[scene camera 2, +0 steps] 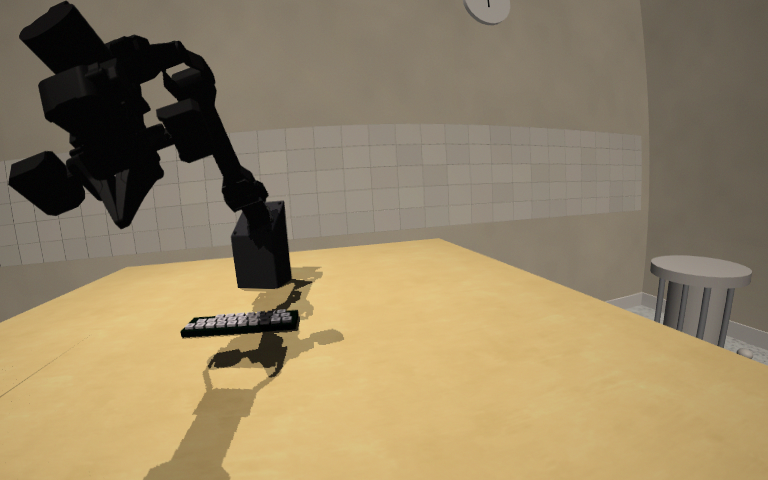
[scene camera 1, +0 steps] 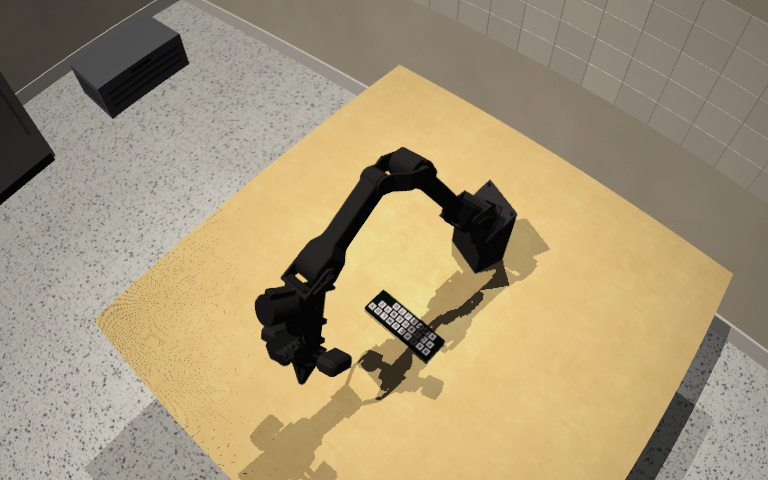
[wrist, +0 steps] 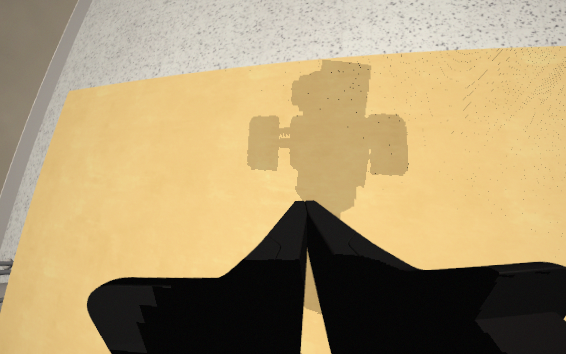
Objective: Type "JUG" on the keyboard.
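Where they show: gripper, between the fingertips: [scene camera 2: 122, 225] [scene camera 1: 301, 383] [wrist: 304, 210]; arm's base, origin of its link: [scene camera 2: 259, 218] [scene camera 1: 487, 215].
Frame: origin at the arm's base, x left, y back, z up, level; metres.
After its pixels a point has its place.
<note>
A small black keyboard with white keys [scene camera 1: 404, 325] {x -0.101, y -0.277, z -0.154 m} [scene camera 2: 240, 323] {x -0.106, y -0.299, z -0.155 m} lies flat on the yellow table [scene camera 1: 538, 367] {x 0.245, y -0.256, z -0.172 m} [scene camera 2: 481, 367] {x 0.139, y -0.609, z -0.172 m} [wrist: 150, 165] {x 0.082, y -0.729, z -0.172 m}. The arm's shadow falls across some of its keys, and the letters are too small to read surely. My gripper [scene camera 1: 302, 381] {x -0.212, y -0.554, z 0.044 m} [scene camera 2: 121, 225] {x -0.212, y -0.554, z 0.044 m} [wrist: 304, 210] {x -0.212, y -0.554, z 0.044 m} is shut and empty, its tips together and pointing down. It hangs high above the table, well off the keyboard, to its left in both scene views. The keyboard does not show in the wrist view, where table surface and the gripper's shadow lie beyond the tips.
The arm's dark base block [scene camera 1: 484, 234] {x 0.009, y -0.041, z -0.022 m} [scene camera 2: 260, 257] {x -0.016, y -0.042, z -0.092 m} stands on the table behind the keyboard, and the arm arches from it to the gripper. A grey round stool [scene camera 2: 701, 270] stands beyond the table's right edge. A dark box [scene camera 1: 130, 65] stands on the floor at the upper left.
</note>
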